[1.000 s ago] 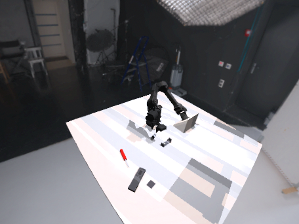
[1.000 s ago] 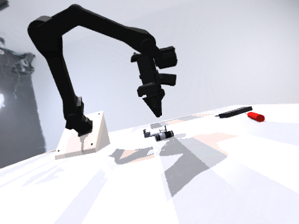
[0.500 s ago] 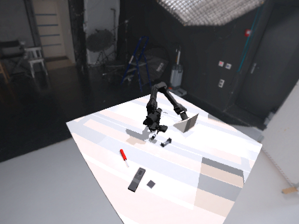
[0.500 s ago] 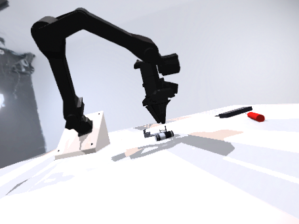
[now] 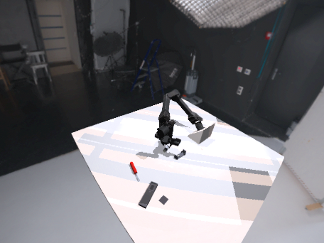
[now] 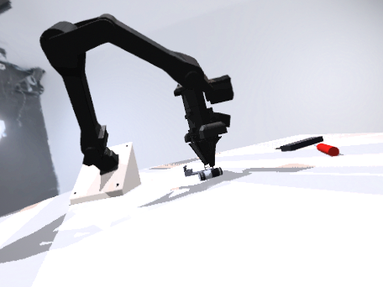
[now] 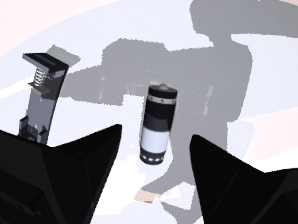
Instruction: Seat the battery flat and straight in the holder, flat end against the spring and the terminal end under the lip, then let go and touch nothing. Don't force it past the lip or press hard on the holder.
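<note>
Right now the silver battery is 20 mm below my gripper tip. Also, from my gripper tip: red-handled screwdriver 300 mm ahead, 20 mm below, 10 mm to the left; then dark square 310 mm ahead, 250 mm to the left, 30 mm below; then long black bar 350 mm ahead, 170 mm to the left, 20 mm below.
</note>
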